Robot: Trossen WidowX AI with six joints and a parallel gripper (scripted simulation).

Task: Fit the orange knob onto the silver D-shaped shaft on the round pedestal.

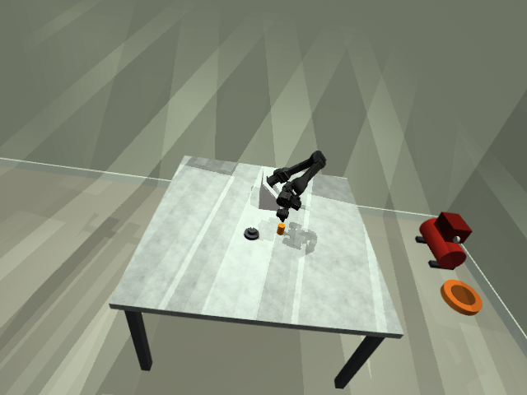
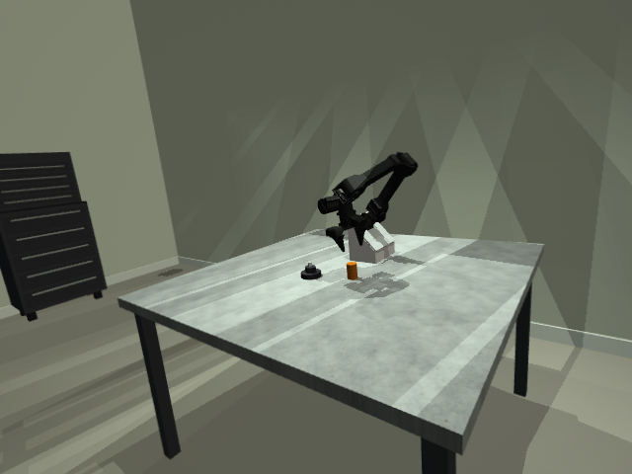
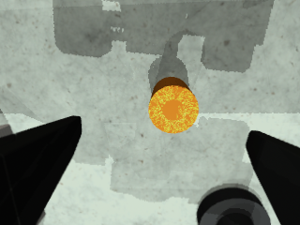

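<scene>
Right now my gripper tip is 70 mm above the orange knob, 10 mm to the left of it and 10 mm short of it. The rest, counted from my gripper tip: pedestal 180 mm to the right, 90 mm below, 50 mm ahead.
</scene>
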